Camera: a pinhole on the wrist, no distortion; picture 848 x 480 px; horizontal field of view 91.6 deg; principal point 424.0 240.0 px. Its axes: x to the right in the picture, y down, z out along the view. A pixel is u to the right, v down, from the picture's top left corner.
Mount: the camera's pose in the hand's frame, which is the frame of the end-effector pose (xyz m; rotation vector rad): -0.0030 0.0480 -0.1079 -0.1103 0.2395 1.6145
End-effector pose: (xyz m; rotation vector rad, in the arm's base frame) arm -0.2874 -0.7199 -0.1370 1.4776 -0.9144 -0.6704
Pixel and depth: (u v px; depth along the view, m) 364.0 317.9 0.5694
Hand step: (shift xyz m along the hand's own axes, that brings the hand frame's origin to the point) -0.0623 0.0887 0.4730
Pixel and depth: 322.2 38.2 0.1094
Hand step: 0.0601 0.0481 -0.0003
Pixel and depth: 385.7 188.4 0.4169
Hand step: 0.0826 0.1047 0.3013
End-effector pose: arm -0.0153 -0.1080 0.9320 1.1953 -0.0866 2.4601
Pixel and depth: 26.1 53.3 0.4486
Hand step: 0.2590 -0.2660 0.4046
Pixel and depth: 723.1 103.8 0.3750
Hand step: 0.1321 0.4012 0.1870
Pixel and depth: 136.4 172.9 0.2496
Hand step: 0.0667 -0.0647 0.1690
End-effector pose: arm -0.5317 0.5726 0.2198 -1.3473 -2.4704 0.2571
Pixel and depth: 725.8 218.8 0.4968
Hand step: 0.0379 0.5133 0.2940
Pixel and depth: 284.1 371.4 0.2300
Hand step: -0.0540 0.0197 0.1390
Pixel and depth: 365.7 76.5 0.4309
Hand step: 0.2032 0.0912 0.3095
